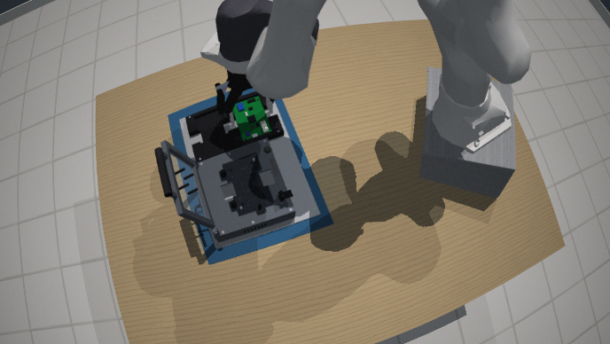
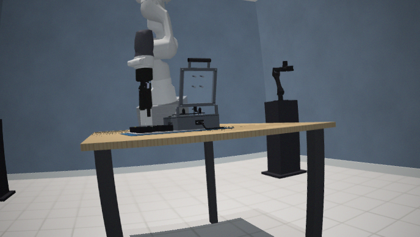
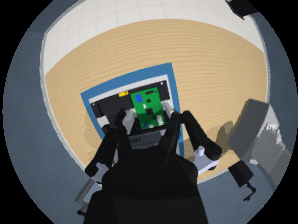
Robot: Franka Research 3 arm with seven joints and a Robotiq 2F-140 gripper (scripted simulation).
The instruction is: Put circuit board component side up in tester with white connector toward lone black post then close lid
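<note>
Now: hand 40 mm above the green circuit board. Also, from my hand: black post 230 mm to the left, 30 mm above, 20 mm behind; then see-through lid 190 mm to the left, 170 mm ahead, 130 mm above.
</note>
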